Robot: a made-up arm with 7 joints.
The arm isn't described. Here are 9 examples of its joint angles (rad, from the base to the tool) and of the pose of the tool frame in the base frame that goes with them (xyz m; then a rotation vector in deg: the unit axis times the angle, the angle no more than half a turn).
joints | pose
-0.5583 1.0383 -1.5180 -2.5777 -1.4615 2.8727 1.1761 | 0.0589 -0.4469 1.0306 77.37 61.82 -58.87
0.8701 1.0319 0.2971 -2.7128 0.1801 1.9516 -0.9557 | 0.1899 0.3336 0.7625 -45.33 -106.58 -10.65
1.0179 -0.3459 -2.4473 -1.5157 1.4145 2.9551 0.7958 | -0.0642 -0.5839 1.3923 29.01 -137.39 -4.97
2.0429 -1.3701 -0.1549 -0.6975 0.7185 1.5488 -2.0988 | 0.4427 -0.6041 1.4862 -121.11 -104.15 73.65
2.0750 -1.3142 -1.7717 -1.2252 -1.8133 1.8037 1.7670 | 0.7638 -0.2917 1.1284 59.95 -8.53 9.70
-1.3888 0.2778 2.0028 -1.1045 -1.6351 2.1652 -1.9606 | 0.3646 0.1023 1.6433 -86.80 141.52 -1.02
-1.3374 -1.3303 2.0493 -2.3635 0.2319 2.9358 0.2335 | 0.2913 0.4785 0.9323 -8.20 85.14 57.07
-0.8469 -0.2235 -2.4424 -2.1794 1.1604 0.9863 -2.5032 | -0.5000 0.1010 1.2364 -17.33 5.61 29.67
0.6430 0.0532 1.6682 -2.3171 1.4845 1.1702 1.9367 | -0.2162 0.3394 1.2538 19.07 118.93 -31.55
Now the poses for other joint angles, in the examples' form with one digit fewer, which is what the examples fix.
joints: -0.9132 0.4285 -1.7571 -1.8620 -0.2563 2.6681 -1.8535
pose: -0.256 -0.427 1.445 104.0 93.2 3.9
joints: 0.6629 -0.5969 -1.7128 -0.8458 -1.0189 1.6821 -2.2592
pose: -0.037 -0.584 1.605 41.6 130.6 56.2
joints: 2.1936 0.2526 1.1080 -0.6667 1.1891 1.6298 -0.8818
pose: -0.382 0.173 1.727 0.8 4.4 -9.3
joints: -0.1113 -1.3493 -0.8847 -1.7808 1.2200 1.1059 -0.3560
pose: -0.400 -0.409 1.455 18.7 -26.8 156.5
